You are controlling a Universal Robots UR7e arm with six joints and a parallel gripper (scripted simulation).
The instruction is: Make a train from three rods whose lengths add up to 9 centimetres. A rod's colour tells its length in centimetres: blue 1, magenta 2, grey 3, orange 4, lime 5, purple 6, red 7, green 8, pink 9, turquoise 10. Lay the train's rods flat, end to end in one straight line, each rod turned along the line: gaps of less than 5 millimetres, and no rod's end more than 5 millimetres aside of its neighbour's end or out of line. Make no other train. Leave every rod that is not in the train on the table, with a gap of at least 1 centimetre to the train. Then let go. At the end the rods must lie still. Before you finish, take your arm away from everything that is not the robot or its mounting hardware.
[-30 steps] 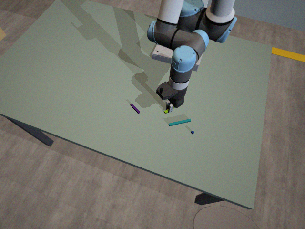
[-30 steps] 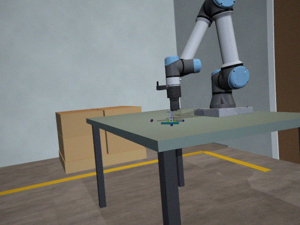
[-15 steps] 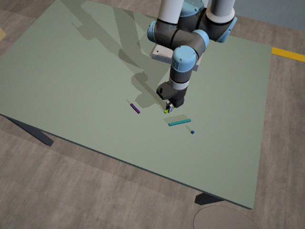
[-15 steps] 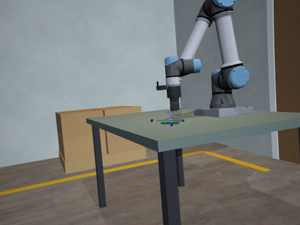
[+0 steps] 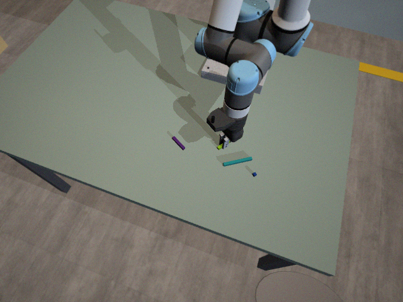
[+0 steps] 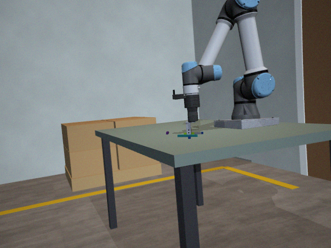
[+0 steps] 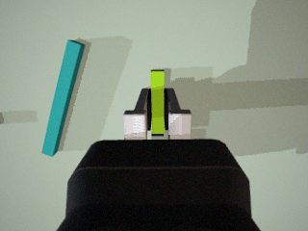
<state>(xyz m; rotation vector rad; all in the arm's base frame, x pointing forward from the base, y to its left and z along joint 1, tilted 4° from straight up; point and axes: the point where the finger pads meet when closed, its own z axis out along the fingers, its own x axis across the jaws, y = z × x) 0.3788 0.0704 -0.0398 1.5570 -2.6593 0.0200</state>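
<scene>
My hand is 1 cm above the lime rod. Also, from my hand: purple rod 6 cm ahead, 15 cm to the right, 1 cm below; turquoise rod 4 cm ahead, 7 cm to the left, 1 cm below; grey rod 4 cm behind, 2 cm to the left, 1 cm below.
</scene>
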